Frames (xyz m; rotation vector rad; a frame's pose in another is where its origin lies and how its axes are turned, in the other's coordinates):
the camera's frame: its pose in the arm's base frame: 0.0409 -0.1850 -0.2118 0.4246 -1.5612 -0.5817
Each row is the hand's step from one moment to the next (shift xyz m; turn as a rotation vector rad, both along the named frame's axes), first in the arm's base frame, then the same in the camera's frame.
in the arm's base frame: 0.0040 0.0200 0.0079 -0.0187 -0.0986 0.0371
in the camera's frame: -0.0058 0.0210 -0.0019 0.0896 -0.0580 0.0073
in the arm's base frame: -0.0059 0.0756 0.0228 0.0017 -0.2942 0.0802
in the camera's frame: -0.0260 0.0735 0.0137 0.2384 -0.1869 -0.0349
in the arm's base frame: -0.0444 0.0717 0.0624 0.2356 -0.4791 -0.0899
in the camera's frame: 0.0111 0.0911 0.0509 0.1932 -0.4181 -0.2846
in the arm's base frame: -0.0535 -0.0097 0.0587 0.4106 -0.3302 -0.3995
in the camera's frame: 0.0570 0.0232 0.0512 -0.1570 -0.4705 -0.4373
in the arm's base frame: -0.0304 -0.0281 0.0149 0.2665 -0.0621 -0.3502
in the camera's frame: 0.0310 -0.0159 0.0269 -0.2649 -0.2381 -0.2658
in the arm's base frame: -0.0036 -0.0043 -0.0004 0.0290 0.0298 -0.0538
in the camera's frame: 0.0025 -0.0040 0.0031 -0.0631 -0.0061 -0.0247
